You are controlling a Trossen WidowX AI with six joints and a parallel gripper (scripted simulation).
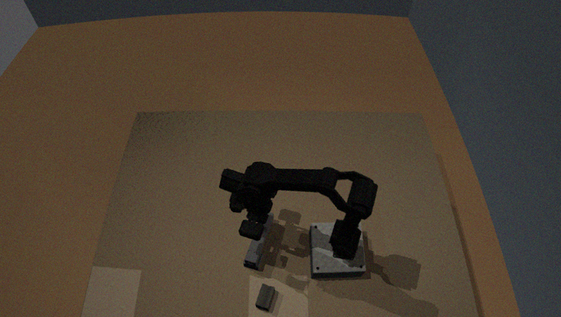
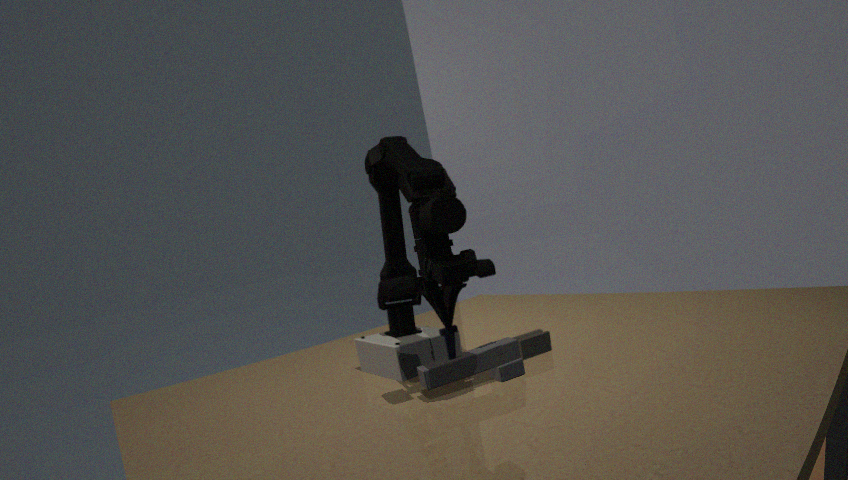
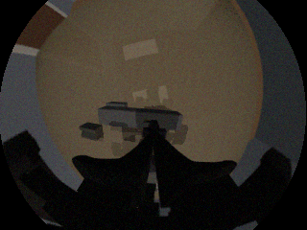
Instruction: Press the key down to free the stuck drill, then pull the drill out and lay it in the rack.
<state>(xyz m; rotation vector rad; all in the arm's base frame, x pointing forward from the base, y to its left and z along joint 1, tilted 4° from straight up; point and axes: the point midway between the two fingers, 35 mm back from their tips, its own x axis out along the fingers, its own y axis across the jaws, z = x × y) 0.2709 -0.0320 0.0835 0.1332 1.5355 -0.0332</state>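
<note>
The dark key lies 3 cm below my gripper tip. The rest, counted from my gripper tip: long grey housing (4 cm to the left, 8 cm below).
</note>
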